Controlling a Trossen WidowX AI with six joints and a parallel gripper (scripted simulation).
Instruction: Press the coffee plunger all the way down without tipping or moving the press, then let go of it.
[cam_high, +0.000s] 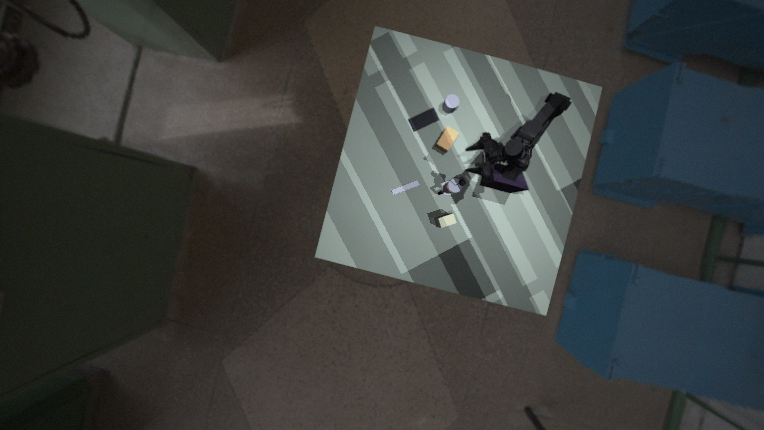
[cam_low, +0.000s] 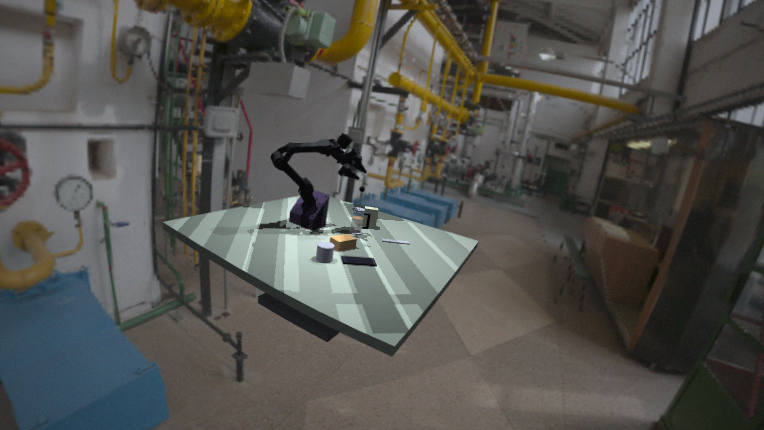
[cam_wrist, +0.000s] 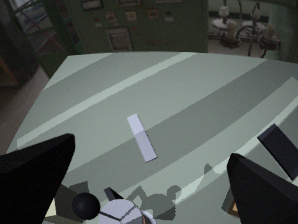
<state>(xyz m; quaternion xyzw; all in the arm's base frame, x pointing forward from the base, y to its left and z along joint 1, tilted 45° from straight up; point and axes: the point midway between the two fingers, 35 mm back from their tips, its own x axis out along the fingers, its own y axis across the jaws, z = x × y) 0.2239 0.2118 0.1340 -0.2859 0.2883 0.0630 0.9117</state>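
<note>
Now: gripper tip 210 mm above the coffee press, 80 mm to the right of it and 30 mm past it. Also, from my gripper tip: dark flat slab 330 mm below, 230 mm to the right, 210 mm ahead; then orange block 310 mm below, 160 mm to the right, 60 mm ahead; then white strip 330 mm below, 170 mm ahead, 150 mm to the left.
</note>
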